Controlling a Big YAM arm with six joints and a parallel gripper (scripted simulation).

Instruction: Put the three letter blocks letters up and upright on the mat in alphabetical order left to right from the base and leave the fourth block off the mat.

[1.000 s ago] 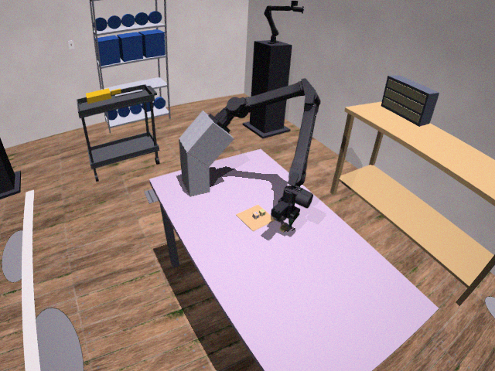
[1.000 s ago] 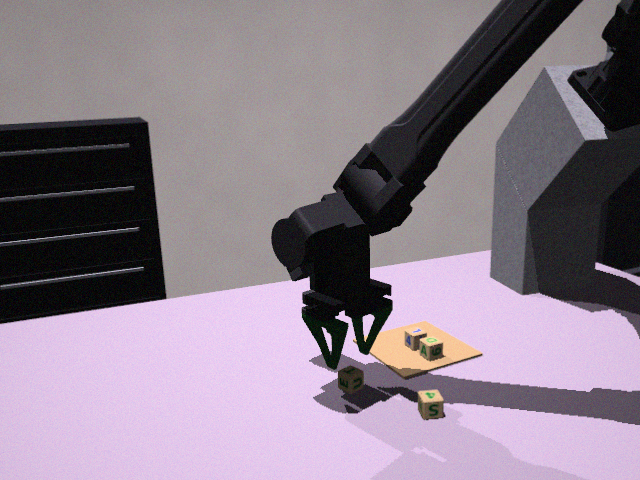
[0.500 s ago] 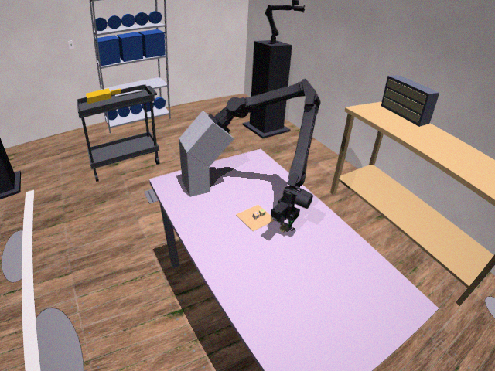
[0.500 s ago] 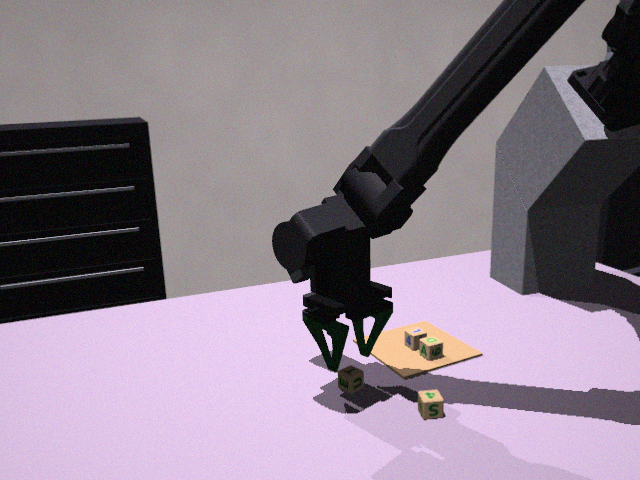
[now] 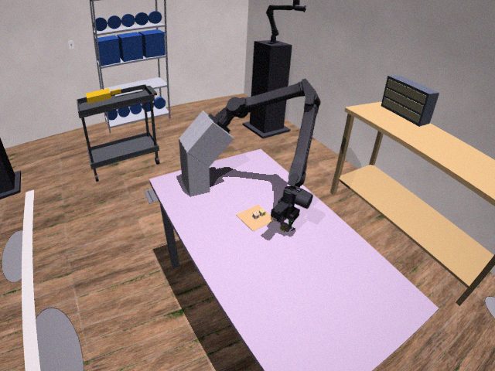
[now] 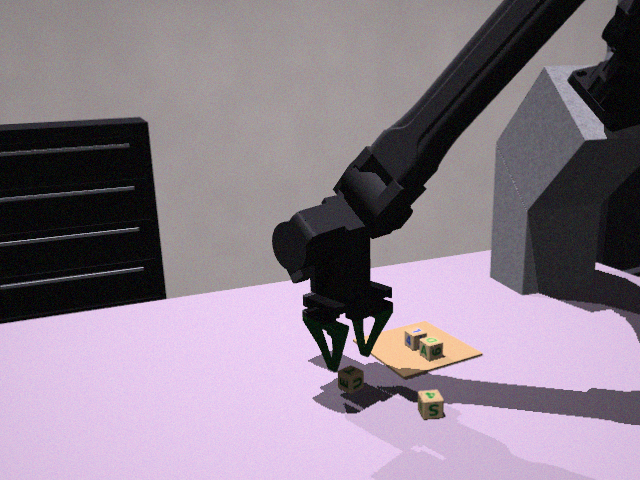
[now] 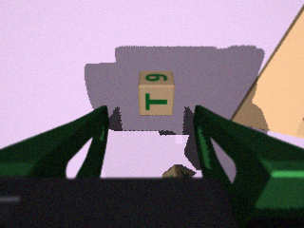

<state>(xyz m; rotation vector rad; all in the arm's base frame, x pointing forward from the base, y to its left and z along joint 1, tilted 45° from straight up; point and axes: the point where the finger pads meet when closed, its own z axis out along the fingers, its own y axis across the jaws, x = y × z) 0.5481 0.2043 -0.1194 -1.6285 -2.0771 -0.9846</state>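
Now: the T block 3 cm below my hand. From my hand the other things lie so: D block 15 cm behind, 2 cm to the right, 3 cm below; L block 14 cm behind, 6 cm to the right, 3 cm below; tan mat 14 cm behind, 6 cm to the right, 4 cm below.
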